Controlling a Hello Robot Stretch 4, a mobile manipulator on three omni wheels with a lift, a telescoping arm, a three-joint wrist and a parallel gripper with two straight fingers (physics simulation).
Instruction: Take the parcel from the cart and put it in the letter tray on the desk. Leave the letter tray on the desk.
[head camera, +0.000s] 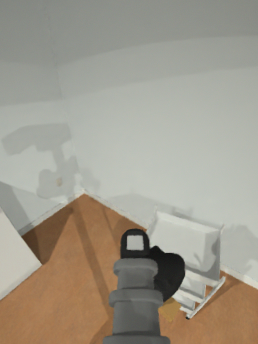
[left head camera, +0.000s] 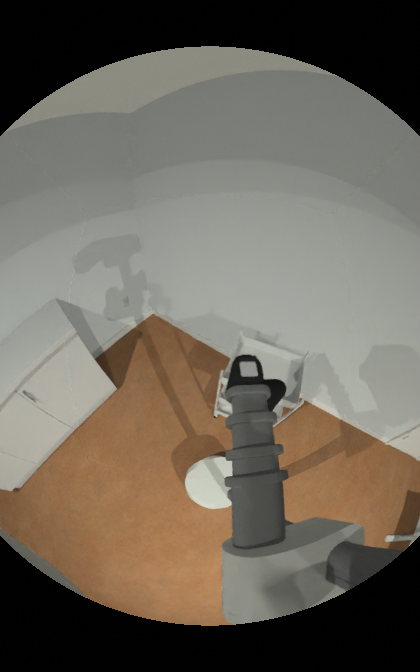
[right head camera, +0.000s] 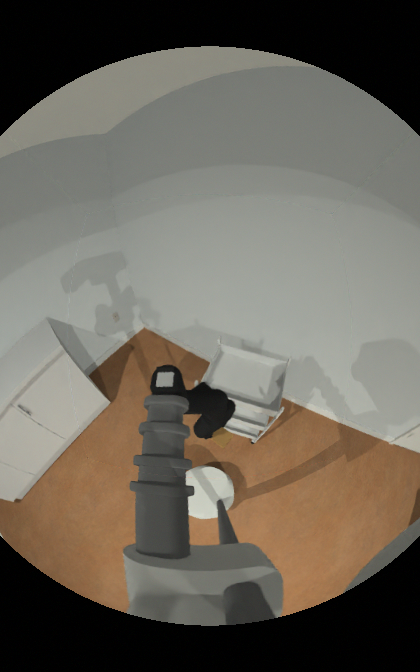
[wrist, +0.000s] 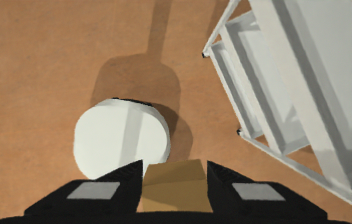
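Pixels of known places: gripper, fingertip midpoint: (wrist: 174, 176); robot's base, origin of the base link: (wrist: 128, 138).
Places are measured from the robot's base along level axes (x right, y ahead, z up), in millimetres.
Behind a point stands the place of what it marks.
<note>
The parcel (head camera: 170, 310) {x 108, y 229, z 925 mm} (right head camera: 222, 438) (wrist: 175, 192) {x 95, y 257, z 926 mm} is a small brown box. My gripper (wrist: 174, 176) {x 87, y 264, z 921 mm} is shut on it, with one black finger on each side in the wrist view. The gripper holds it above the floor, in front of the cart and clear of its top. The white cart (head camera: 185, 240) {x 324, y 658, z 636 mm} (left head camera: 277, 367) (right head camera: 245, 375) (wrist: 300, 90) {x 215, y 467, z 680 mm} has a rimmed top and lower shelves and stands by the wall. In the left head camera view the arm hides the parcel. The desk and the letter tray cannot be made out in these views.
A white round-topped object (left head camera: 207, 485) (right head camera: 212, 492) (wrist: 120, 137) {x -22, y 36, z 187 mm} stands low on the floor in front of the cart, close to the parcel in the wrist view. A white cabinet (head camera: 12, 255) {x -966, y 651, z 399 mm} (left head camera: 50, 395) (right head camera: 45, 415) stands at the left. Walls meet behind, left of the cart.
</note>
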